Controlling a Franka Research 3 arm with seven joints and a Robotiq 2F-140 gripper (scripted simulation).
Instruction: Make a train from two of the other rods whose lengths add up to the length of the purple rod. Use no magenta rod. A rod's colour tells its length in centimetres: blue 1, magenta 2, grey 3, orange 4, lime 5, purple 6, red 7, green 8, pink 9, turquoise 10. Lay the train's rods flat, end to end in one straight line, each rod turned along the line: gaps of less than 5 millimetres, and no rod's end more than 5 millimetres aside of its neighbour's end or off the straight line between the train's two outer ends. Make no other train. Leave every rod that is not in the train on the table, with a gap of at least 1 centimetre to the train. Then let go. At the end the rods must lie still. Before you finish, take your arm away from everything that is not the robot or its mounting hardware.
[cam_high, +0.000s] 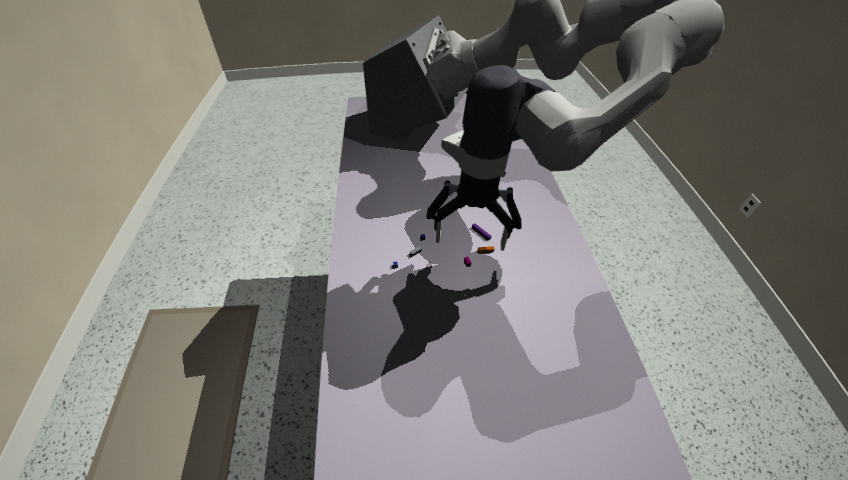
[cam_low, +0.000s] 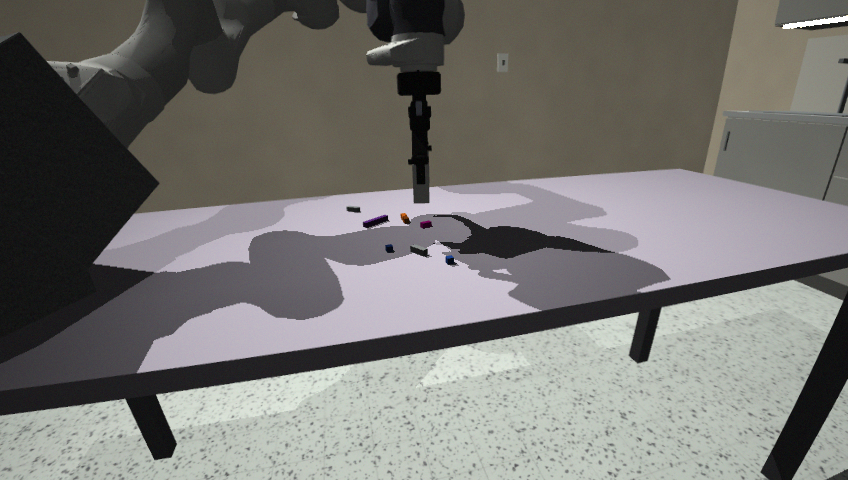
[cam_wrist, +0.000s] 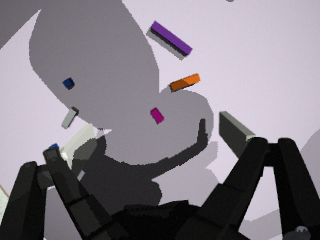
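Now: hand 7 cm above the magenta rod. From my hand the other things lie so: purple rod: 10 cm behind, 7 cm below, 4 cm to the left; orange rod: 7 cm below, 5 cm to the left, 4 cm behind.
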